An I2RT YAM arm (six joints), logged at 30 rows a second.
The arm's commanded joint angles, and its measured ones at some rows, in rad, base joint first. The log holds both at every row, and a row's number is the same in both.
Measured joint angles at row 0:
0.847, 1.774, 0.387, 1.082, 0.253, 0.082
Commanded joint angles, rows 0 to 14:
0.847, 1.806, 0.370, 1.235, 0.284, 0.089
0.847, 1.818, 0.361, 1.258, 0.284, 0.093
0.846, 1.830, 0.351, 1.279, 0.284, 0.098
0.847, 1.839, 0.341, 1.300, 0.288, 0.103
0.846, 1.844, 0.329, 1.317, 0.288, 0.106
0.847, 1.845, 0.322, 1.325, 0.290, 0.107
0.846, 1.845, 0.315, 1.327, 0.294, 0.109
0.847, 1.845, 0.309, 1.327, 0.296, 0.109
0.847, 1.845, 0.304, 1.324, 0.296, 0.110
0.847, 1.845, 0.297, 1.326, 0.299, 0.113
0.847, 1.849, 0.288, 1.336, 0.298, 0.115
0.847, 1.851, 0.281, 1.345, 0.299, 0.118
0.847, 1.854, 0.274, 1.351, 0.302, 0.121
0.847, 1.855, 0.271, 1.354, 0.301, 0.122
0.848, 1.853, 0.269, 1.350, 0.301, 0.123
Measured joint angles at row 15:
0.847, 1.852, 0.281, 1.307, 0.279, 0.110
